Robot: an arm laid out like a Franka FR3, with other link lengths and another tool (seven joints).
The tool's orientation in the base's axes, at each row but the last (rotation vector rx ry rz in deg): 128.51 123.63 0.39; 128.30 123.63 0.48; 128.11 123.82 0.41; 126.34 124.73 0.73
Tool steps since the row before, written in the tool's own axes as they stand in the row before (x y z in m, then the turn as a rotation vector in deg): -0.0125 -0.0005 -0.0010 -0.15 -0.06 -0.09; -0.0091 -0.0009 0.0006 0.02 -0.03 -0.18; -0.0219 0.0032 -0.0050 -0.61 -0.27 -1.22; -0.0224 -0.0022 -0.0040 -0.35 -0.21 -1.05
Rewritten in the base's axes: -0.0010 -0.0125 0.0012 -0.07 -0.15 0.09; -0.0012 -0.0091 -0.0005 -0.03 0.02 0.18; 0.0023 -0.0219 0.0055 -0.32 -0.58 1.22; -0.0026 -0.0223 0.0045 -0.25 -0.32 1.05
